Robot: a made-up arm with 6 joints.
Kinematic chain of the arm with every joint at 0, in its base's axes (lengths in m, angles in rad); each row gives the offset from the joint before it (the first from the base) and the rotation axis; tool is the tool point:
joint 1: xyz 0 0 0.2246 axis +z
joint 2: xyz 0 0 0 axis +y
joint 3: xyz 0 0 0.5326 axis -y
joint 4: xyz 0 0 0 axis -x
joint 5: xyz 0.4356 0 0 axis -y
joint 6: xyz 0 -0.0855 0 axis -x
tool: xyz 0 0 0
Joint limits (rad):
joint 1: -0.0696..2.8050
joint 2: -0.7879..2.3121
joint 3: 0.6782..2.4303
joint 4: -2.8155..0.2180
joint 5: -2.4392..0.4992
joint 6: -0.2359..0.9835
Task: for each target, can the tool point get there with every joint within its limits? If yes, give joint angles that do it. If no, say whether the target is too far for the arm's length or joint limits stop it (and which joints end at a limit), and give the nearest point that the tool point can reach.
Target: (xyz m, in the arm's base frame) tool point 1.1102 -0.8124 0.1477
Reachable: no: too far | nearest point 0.9578 -0.1525 0.1608 | short by 0.677 m
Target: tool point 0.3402 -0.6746 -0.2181
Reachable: no: joint limits stop it (at a limit: joint 1, joint 3) | nearest point 0.5619 -0.1228 -0.4276 | short by 0.631 m
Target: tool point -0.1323 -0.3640 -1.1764
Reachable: no: too far | nearest point -0.3151 0.0406 -0.5663 | short by 0.755 m
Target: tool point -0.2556 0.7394 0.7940
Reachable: yes | joints 1.8383 0.8291 1.4807 -2.2105 -1.2941 0.7172
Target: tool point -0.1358 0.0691 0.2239
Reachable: no: joint limits stop it (at a limit: joint 3) | nearest point -0.7462 0.3797 0.2208 | short by 0.685 m
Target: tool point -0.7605 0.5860 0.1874
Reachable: yes | joints 2.5219 1.7690 2.0995 -1.1449 -1.4589 -0.1381
